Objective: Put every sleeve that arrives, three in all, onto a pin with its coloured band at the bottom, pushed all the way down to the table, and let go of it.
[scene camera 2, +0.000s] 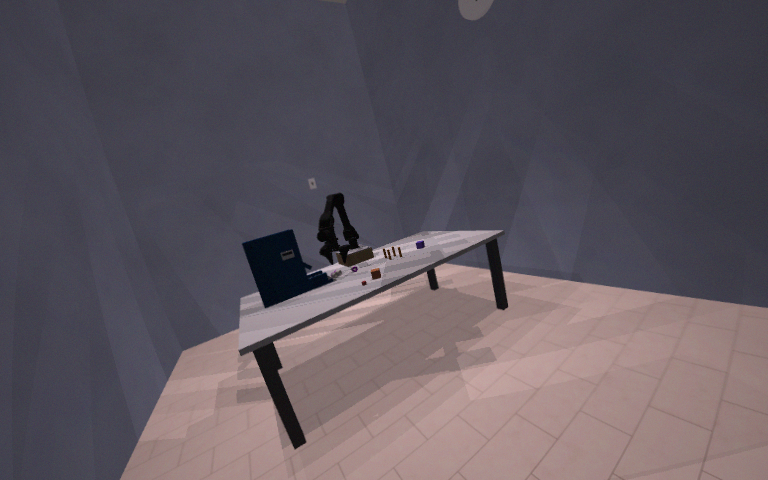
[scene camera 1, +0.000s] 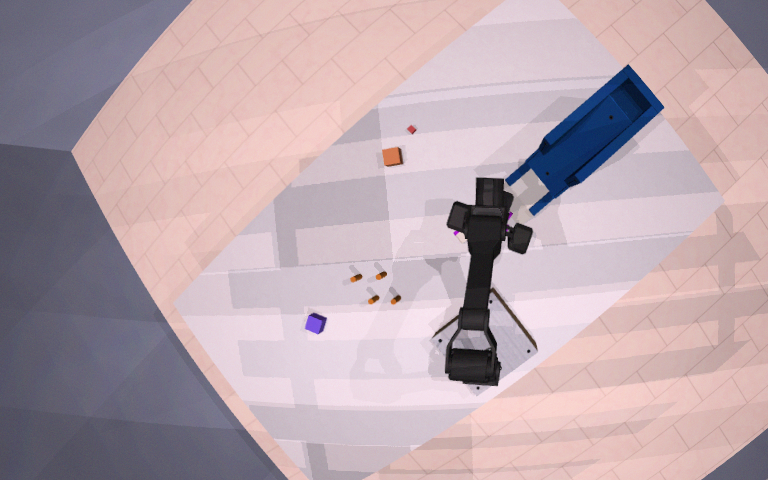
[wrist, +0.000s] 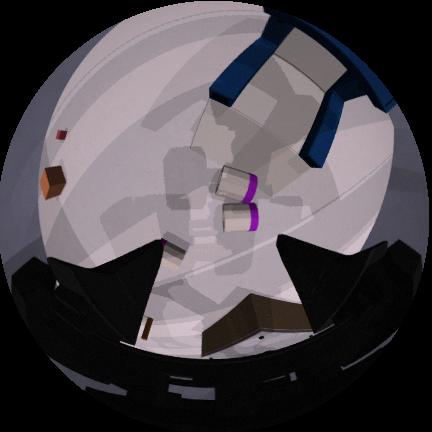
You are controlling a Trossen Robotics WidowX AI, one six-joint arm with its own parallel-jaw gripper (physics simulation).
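Observation:
Two white sleeves with purple bands (wrist: 235, 183) (wrist: 241, 217) lie on their sides close together near the chute mouth, bands at their right ends in the wrist view. A third sleeve (wrist: 173, 254) (scene camera 1: 459, 237) (scene camera 2: 354, 269) lies apart, partly hidden by the left finger in the wrist view. My gripper (wrist: 220, 243) (scene camera 1: 489, 226) is open and empty above the sleeves, its fingers wide apart; the arm hides much of them in scene camera 1. Several orange-brown pins (scene camera 1: 381, 275) (scene camera 2: 393, 251) stand upright and bare; part of one pin (wrist: 147, 328) shows in the wrist view.
The blue chute (scene camera 1: 589, 135) (scene camera 2: 274, 266) (wrist: 320, 132) stands beside the sleeves. An orange block (scene camera 1: 391, 156) (scene camera 2: 375, 273) (wrist: 53, 182), a small red cube (scene camera 1: 411, 129) (scene camera 2: 364, 283) (wrist: 61, 135) and a purple block (scene camera 1: 315, 323) (scene camera 2: 420, 244) rest on the table.

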